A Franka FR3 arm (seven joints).
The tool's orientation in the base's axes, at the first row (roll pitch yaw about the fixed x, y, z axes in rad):
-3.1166 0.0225 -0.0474
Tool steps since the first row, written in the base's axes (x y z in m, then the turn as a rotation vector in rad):
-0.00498 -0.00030 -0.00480 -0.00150 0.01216 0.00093
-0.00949 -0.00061 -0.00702 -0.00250 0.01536 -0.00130
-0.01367 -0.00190 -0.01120 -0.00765 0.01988 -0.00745
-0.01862 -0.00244 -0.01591 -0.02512 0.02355 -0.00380
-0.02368 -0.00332 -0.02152 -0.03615 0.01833 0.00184
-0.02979 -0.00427 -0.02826 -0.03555 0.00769 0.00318
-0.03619 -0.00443 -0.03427 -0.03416 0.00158 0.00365
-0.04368 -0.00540 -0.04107 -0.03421 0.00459 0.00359
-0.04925 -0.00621 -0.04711 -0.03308 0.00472 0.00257
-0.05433 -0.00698 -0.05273 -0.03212 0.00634 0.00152
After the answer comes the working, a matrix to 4 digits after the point.
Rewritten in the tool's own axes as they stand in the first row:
-0.00485 0.00066 0.00490 -0.00209 -0.01209 -0.00058
-0.00929 0.00124 0.00720 -0.00319 -0.01519 0.00175
-0.01331 0.00283 0.01144 -0.00841 -0.01930 0.00813
-0.01812 0.00373 0.01623 -0.02612 -0.02222 0.00495
-0.02301 0.00499 0.02193 -0.03701 -0.01662 -0.00059
-0.02891 0.00640 0.02877 -0.03594 -0.00605 -0.00222
-0.03516 0.00701 0.03491 -0.03427 -0.00003 -0.00288
-0.04244 0.00851 0.04184 -0.03446 -0.00303 -0.00274
-0.04783 0.00974 0.04797 -0.03332 -0.00319 -0.00174
-0.05274 0.01089 0.05367 -0.03241 -0.00483 -0.00067

The tool's axes in the first row as the columns of a matrix, in the base's axes (rounded; the answer above uses it unrounded):
0.9986 -0.0479 -0.0213
-0.0474 -0.9985 0.0260
-0.0225 -0.0250 -0.9994

